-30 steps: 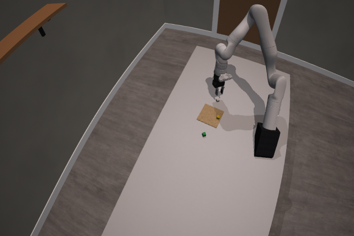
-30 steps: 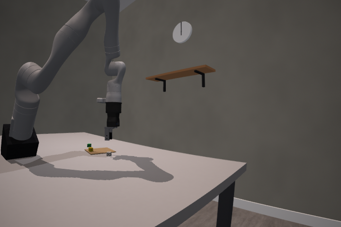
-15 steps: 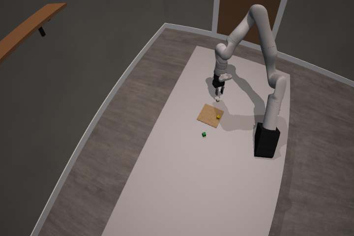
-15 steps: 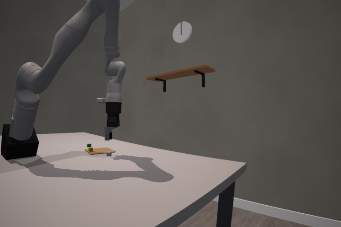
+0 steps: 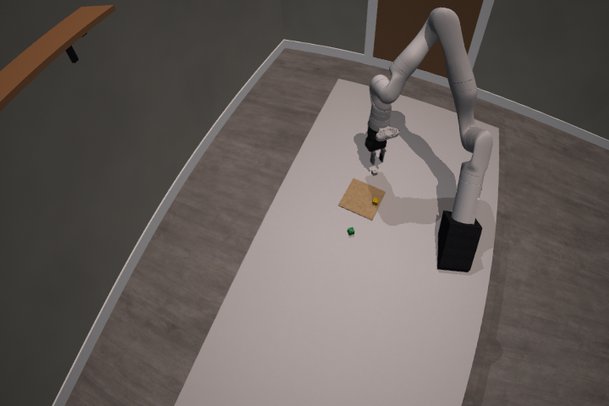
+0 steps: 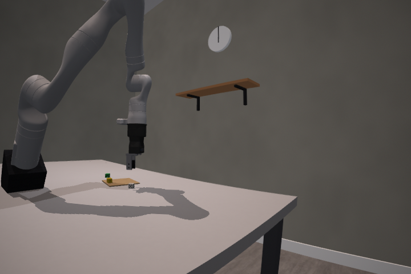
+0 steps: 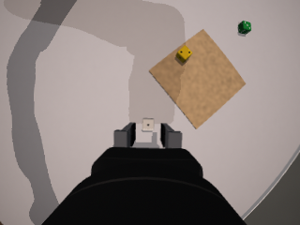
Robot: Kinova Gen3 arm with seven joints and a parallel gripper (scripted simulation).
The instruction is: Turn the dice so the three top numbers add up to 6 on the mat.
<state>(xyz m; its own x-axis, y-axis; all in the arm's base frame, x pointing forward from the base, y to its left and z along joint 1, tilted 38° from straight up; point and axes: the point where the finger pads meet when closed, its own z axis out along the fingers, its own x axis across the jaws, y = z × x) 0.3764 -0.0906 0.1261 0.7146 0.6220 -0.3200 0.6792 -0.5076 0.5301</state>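
My hand is 9 cm above the white die. The rest, counted from my hand: green die 28 cm to the left, 9 cm below; yellow die 13 cm to the left, 8 cm below, 4 cm behind; tan mat 13 cm to the left, 9 cm below, 1 cm ahead.
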